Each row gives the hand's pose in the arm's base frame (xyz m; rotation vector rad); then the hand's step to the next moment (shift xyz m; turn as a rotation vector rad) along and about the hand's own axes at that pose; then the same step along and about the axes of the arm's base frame.
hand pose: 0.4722 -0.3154 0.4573 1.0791 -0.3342 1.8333
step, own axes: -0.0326 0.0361 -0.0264 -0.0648 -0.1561 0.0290
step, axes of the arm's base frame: -0.0388 -0.0213 -0.0332 0.1556 0.0237 -0.0680
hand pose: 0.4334 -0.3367 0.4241 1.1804 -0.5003 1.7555
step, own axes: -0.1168 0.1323 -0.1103 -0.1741 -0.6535 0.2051
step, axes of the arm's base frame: -0.1565 -0.0374 -0.1319 0.6830 0.0832 -0.1613
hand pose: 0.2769 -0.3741 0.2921 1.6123 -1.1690 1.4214
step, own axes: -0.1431 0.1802 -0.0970 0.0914 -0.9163 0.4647
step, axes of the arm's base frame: -0.2033 0.0493 -0.1364 1.0233 -0.1070 0.0733
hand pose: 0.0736 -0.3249 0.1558 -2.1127 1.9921 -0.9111
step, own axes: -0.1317 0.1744 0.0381 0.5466 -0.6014 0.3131
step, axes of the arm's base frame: -0.1303 0.0865 -0.1573 0.6591 -0.5283 0.2120
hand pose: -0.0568 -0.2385 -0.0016 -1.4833 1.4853 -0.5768
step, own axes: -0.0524 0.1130 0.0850 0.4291 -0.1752 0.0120
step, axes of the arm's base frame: 0.0056 0.0913 -0.1199 0.1681 -0.4315 0.0233
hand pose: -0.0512 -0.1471 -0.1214 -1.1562 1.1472 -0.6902
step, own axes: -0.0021 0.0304 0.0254 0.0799 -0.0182 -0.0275
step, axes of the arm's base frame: 0.0194 0.0198 -0.0284 0.0015 -0.0860 -0.0088
